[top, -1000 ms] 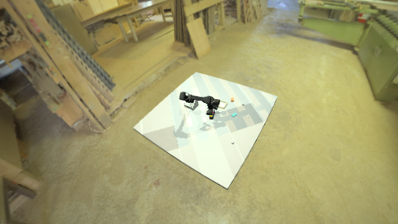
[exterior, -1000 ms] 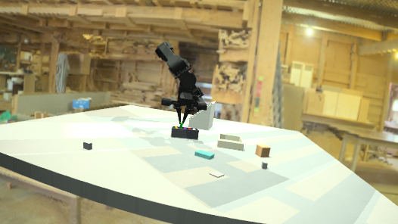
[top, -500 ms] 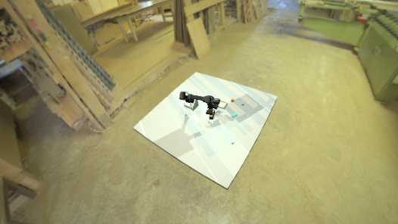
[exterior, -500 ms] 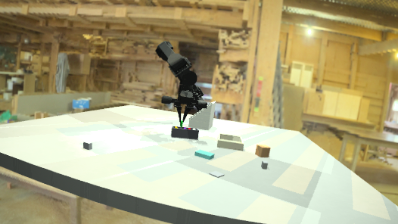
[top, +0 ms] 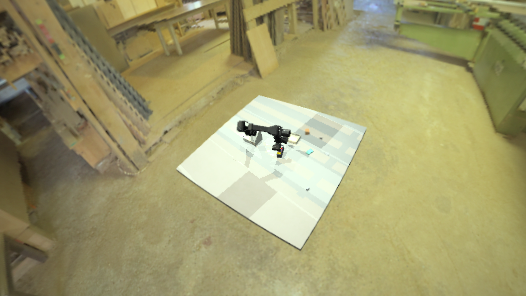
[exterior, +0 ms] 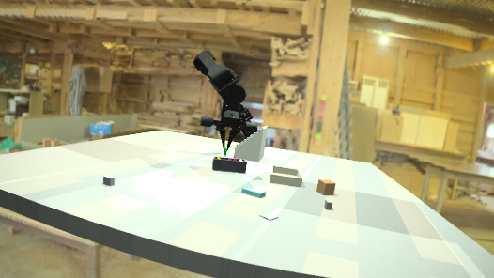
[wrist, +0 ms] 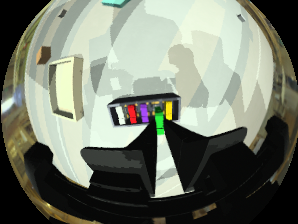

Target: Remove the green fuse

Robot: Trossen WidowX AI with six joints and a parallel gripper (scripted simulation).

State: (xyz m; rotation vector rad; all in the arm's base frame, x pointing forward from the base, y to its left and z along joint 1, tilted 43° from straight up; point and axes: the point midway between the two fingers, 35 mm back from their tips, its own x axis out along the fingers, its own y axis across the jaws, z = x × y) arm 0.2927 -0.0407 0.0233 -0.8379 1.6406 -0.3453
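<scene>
Now: the tray 21 cm to the left of my gripper tip and 7 cm below it. Also, from my gripper tip: green fuse: 1 cm below; orange-brown cube: 34 cm to the left, 9 cm ahead, 5 cm below; teal block: 21 cm ahead, 14 cm to the left, 6 cm below.
</scene>
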